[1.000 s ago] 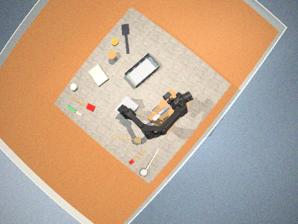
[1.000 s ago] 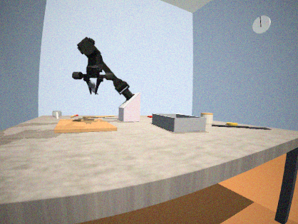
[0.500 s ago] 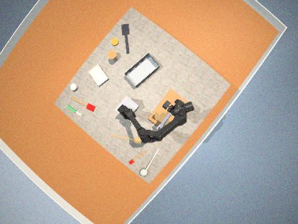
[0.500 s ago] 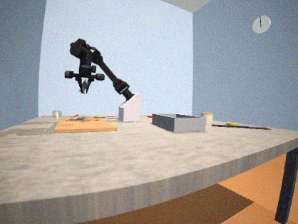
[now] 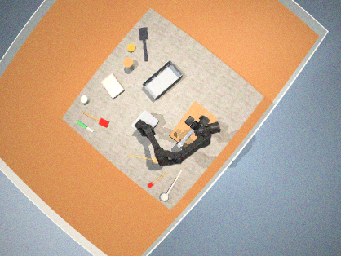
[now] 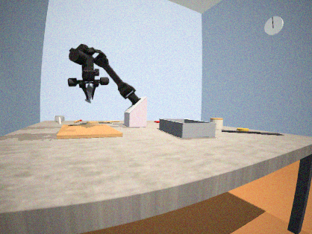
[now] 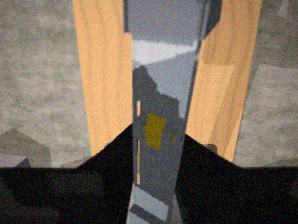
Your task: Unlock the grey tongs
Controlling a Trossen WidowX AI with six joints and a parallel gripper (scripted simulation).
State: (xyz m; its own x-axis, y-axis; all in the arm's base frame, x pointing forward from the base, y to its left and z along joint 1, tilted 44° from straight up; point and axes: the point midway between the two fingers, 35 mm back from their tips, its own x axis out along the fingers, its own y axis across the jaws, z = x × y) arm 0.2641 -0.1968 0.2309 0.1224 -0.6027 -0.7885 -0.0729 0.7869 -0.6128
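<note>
The yellow lock piece lies 2 cm ahead of my gripper tip and 4 cm above it. Also, from my gripper tip: grey roasting tin (10 cm ahead, 44 cm to the left, 12 cm below); then wooden board (1 cm to the right, 14 cm below); then orange-lidded jar (2 cm ahead, 75 cm to the left, 11 cm below).
</note>
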